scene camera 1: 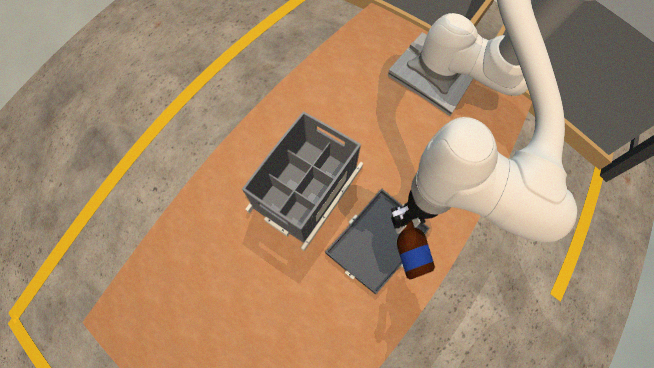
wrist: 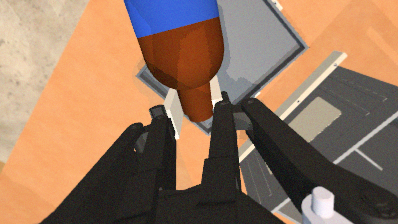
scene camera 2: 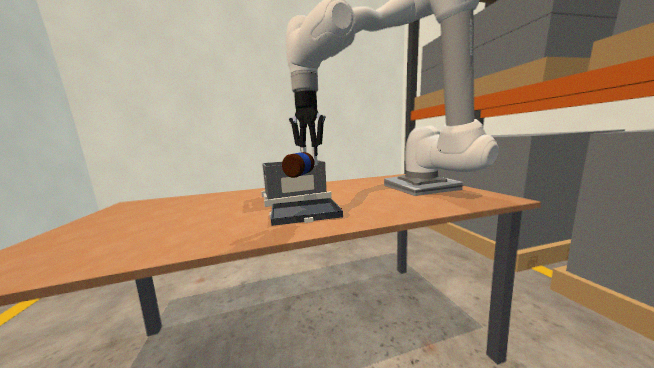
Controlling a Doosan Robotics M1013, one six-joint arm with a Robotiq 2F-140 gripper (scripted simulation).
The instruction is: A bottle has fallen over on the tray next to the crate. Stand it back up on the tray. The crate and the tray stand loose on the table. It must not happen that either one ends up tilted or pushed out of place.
Labels:
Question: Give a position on a grey tray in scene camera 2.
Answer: At 320, 209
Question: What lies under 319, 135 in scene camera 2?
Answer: The gripper.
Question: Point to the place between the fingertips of the gripper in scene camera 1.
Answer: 404, 225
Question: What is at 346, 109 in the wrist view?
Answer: A grey crate.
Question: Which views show the grey crate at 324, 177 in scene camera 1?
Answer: Scene camera 1, the wrist view and scene camera 2: all of them.

